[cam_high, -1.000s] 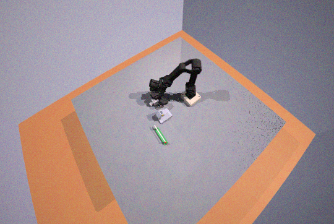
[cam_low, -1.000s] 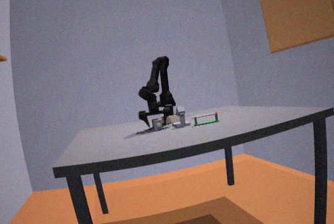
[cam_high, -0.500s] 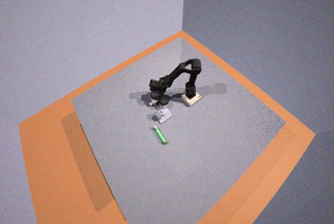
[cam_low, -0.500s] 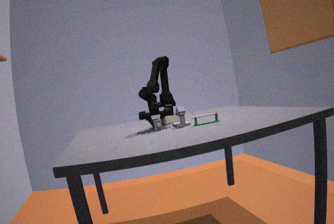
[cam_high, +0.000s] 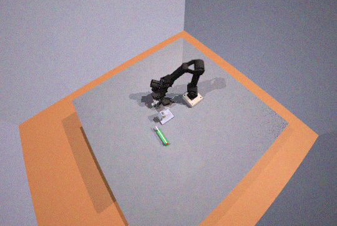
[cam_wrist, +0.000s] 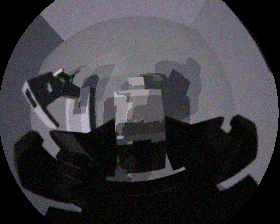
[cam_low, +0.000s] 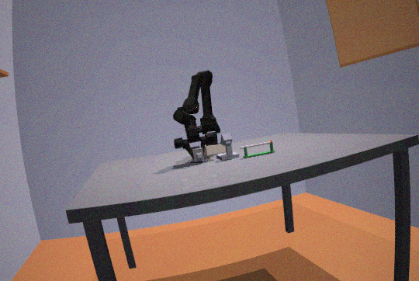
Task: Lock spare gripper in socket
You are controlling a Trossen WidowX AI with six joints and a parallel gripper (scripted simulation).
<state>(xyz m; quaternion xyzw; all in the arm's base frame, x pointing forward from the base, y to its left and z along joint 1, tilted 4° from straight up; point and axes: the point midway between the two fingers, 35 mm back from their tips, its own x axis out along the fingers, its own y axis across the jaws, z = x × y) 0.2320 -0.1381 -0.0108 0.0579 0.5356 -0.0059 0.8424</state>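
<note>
The grey socket mount lies 130 mm to the left of my gripper tip, 40 mm ahead of it and 30 mm above it. The rest, counted from my gripper tip: green bar-shaped rack (240 mm to the left, 130 mm ahead); then spare gripper (10 mm above).
</note>
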